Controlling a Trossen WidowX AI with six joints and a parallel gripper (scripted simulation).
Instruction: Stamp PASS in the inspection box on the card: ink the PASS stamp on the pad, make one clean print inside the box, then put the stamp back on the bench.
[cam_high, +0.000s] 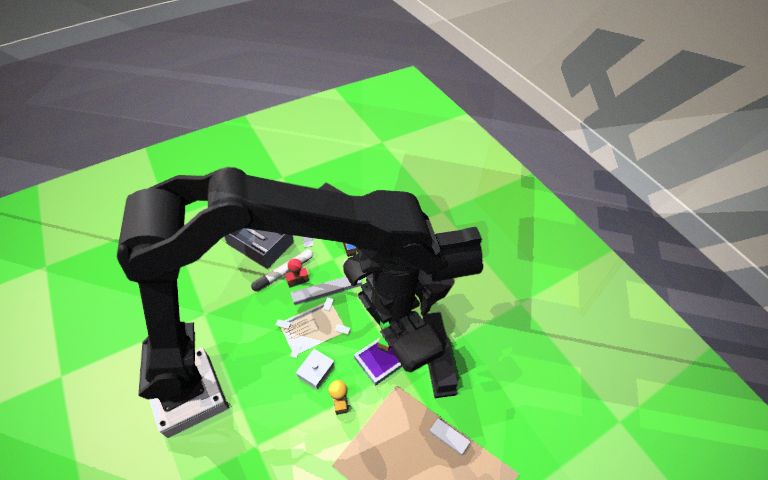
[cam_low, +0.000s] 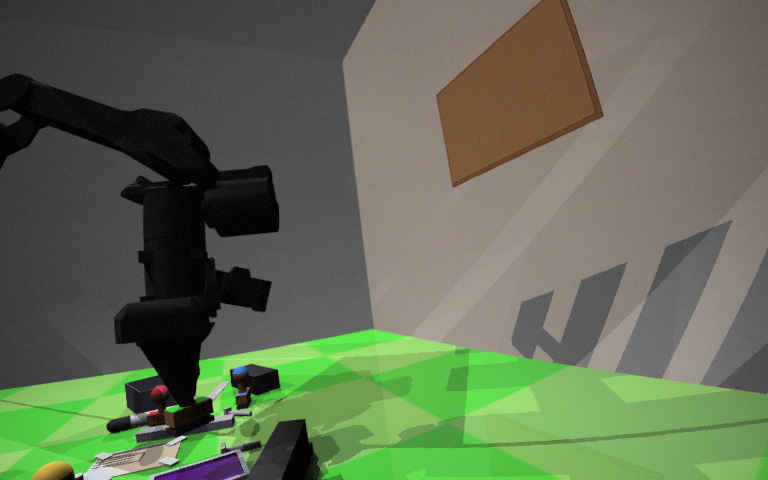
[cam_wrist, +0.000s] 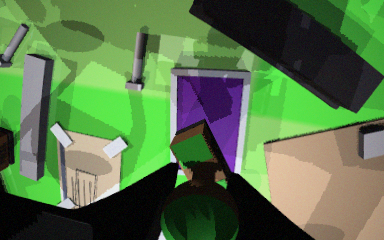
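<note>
Now: gripper tip 8 cm above the purple ink pad. Also, from my gripper tip: green-knobbed PASS stamp (right at my gripper tip); black bar (7 cm ahead, 5 cm to the right, 7 cm below); orange stamp (11 cm behind, 2 cm to the right, 7 cm below).
</note>
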